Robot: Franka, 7 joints.
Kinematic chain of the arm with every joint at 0, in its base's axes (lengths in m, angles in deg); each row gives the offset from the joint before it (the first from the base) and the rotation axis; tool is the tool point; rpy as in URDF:
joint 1: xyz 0 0 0.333 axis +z
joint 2: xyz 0 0 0 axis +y
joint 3: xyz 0 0 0.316 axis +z
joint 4: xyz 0.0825 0 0 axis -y
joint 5: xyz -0.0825 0 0.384 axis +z
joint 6: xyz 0 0 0 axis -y
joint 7: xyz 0.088 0 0 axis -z
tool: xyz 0 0 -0.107 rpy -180 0 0
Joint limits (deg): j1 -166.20..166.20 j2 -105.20..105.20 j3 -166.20..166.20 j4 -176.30..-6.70 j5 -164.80..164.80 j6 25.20..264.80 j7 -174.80..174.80
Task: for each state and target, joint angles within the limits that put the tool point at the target. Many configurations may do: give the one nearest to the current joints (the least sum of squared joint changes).
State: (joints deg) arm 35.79 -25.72 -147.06 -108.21 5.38 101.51 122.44
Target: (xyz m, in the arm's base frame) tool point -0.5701 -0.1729 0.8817
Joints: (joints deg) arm 5.49 -10.95 -166.20 -56.00 4.20 127.90 122.44
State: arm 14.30 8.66 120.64 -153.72 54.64 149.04 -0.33
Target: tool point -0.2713 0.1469 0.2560
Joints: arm 12.82 29.84 128.84 -169.36 54.67 140.92 -0.33
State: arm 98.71 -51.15 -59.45 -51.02 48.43 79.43 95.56
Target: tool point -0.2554 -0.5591 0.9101
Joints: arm 53.44 -58.33 -47.54 -20.68 56.74 118.70 95.56
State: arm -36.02 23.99 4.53 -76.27 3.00 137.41 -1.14
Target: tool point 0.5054 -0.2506 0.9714
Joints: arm -30.85 18.38 7.72 -39.86 2.59 150.05 -1.14
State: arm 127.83 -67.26 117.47 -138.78 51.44 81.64 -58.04
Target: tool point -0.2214 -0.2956 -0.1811
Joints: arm 114.00 -99.60 137.95 -100.86 61.98 99.75 -58.04
